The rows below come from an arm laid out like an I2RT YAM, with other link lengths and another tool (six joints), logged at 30 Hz.
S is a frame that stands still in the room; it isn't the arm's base.
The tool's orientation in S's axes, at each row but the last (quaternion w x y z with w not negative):
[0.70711 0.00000 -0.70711 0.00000]
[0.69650 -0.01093 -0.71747 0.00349]
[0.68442 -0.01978 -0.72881 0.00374]
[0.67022 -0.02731 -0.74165 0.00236]
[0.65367 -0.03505 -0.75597 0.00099]
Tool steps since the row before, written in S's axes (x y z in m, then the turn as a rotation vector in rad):
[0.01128 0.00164 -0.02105 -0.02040 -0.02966 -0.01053]
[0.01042 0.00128 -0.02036 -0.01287 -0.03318 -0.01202]
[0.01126 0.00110 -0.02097 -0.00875 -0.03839 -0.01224]
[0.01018 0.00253 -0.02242 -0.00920 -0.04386 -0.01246]
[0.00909 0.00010 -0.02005 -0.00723 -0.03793 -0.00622]
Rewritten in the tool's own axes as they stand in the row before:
[-0.02105 0.00164 -0.01128 -0.01053 -0.02966 0.02040]
[-0.02063 0.00180 -0.00980 -0.01231 -0.03307 0.01288]
[-0.02158 0.00205 -0.00989 -0.01297 -0.03817 0.00867]
[-0.02319 0.00381 -0.00776 -0.01338 -0.04364 0.00896]
[-0.02111 0.00152 -0.00606 -0.00717 -0.03792 0.00637]

